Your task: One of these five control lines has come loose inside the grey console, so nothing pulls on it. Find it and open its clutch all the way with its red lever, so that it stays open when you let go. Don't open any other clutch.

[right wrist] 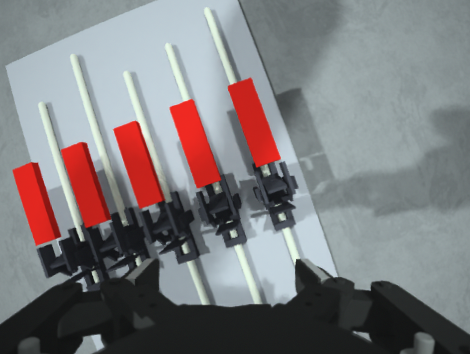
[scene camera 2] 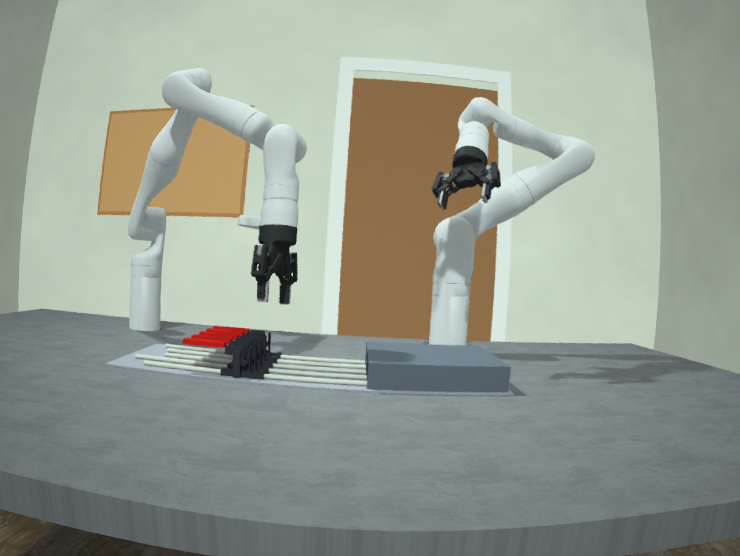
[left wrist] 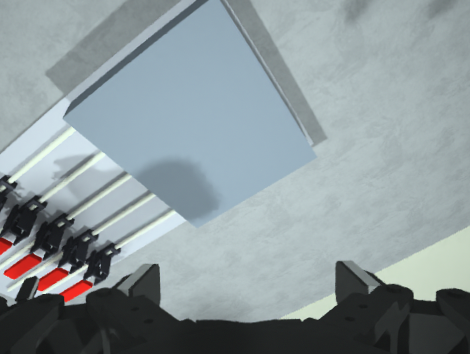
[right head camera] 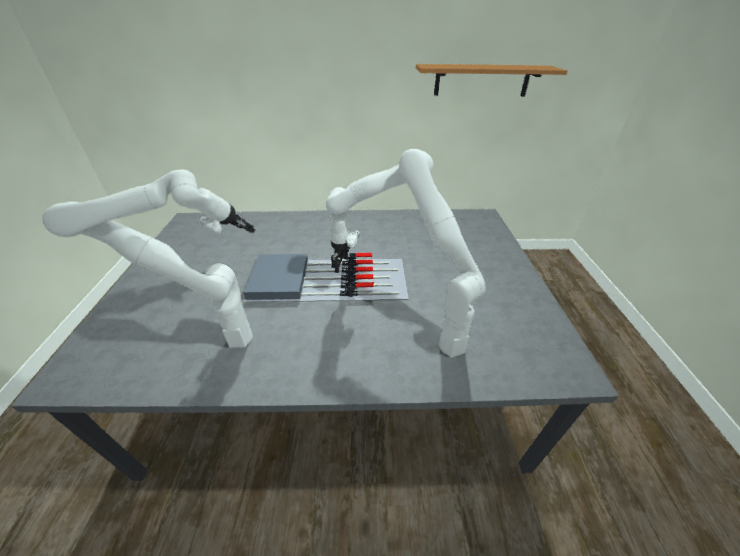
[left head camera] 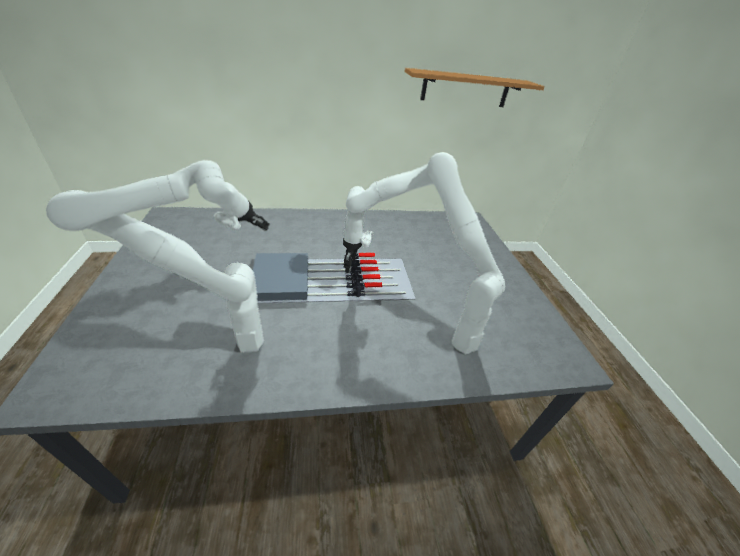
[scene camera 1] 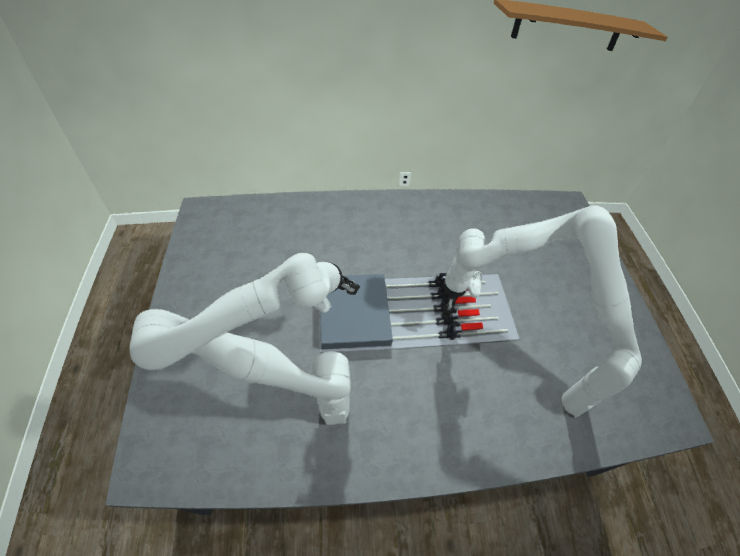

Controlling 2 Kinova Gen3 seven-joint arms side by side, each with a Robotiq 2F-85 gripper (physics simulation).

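Frame: origin at the left arm's base, x ahead, y left, z up, level; metres.
Seen in the pictures: left gripper, fingertip midpoint: [scene camera 2: 463,203] [left wrist: 247,282] [right head camera: 244,226] [left head camera: 255,223]; right gripper, fingertip midpoint: [right wrist: 227,274] [scene camera 2: 273,303] [left wrist: 12,258] [right head camera: 341,265] [left head camera: 350,265] [scene camera 1: 445,304]; left arm's base, origin of the base link: [right head camera: 240,337] [left head camera: 250,341] [scene camera 1: 334,409]; right arm's base, origin of the base link: [scene camera 2: 144,328] [right head camera: 451,346] [left head camera: 463,343] [scene camera 1: 574,402].
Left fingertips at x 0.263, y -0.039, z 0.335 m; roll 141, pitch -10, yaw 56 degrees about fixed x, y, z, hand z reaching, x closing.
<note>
Offsets run from my left fingertips to a thing's top centre. Level surfaces: height alone.
The grey console @(dx +0.081, dy -0.061, dz -0.288 m) [left head camera: 281,275] [right head camera: 276,276] [scene camera 1: 355,319] [scene camera 2: 436,361] [left wrist: 190,110] lies flat, with several pale control lines running out of one side through a row of black clutches [scene camera 2: 245,355] [right wrist: 275,190]. Each red lever in the right wrist view, such as the rightmost lever @(dx -0.046, dy -0.431, dz -0.276 m) [right wrist: 254,122], lies low along its line, pointing away from the console. The line ends there are staggered. Which line is loose I cannot tell. My right gripper [right head camera: 336,269] [scene camera 2: 273,300] [right wrist: 227,274] is open and empty above the clutch row. My left gripper [left head camera: 266,225] [scene camera 1: 352,288] [scene camera 2: 464,203] [left wrist: 247,282] is open and empty, high near the console.
A thin pale base plate @(dx +0.060, dy -0.536, dz -0.332 m) [scene camera 1: 505,298] [right wrist: 125,30] lies under the console and lines on the grey table @(dz -0.335 m) [left head camera: 329,382] [scene camera 1: 388,442]. The clutches stand close side by side. A wooden shelf [left head camera: 472,78] [right head camera: 490,68] hangs on the wall behind.
</note>
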